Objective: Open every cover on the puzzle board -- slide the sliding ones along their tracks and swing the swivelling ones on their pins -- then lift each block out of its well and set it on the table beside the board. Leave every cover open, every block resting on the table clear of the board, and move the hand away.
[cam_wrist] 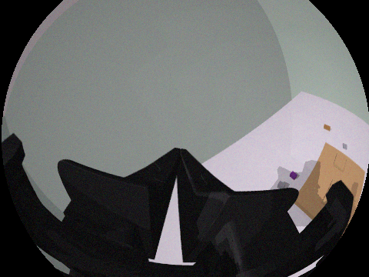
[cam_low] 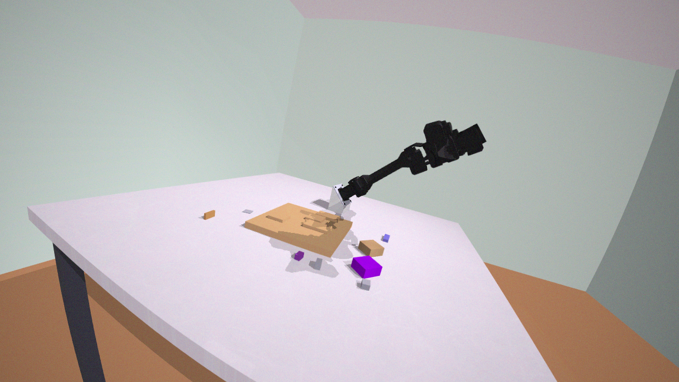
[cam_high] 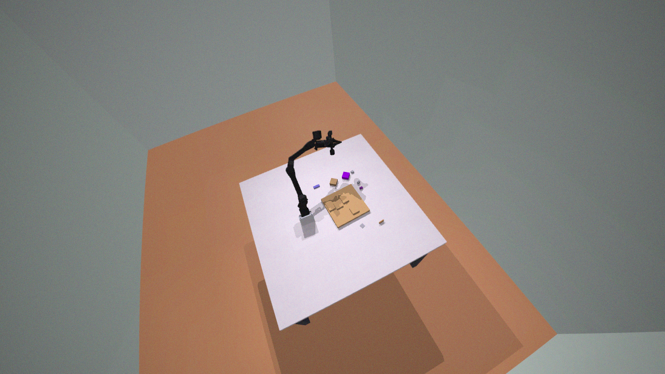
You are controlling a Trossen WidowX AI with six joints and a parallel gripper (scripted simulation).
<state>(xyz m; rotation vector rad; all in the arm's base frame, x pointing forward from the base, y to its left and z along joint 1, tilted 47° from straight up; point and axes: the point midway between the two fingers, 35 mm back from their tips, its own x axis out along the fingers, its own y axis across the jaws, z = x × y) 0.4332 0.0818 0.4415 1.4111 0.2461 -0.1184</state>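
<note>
My gripper tip is now 580 mm to the left of the grey tile, 340 mm above it and 60 mm past it. From my gripper tip the other things lie so: large purple block: 330 mm below, 90 mm to the right, 10 mm behind; small purple cube: 340 mm below, 260 mm to the right, 60 mm ahead; brown box: 330 mm below, 140 mm behind, 120 mm to the right.
</note>
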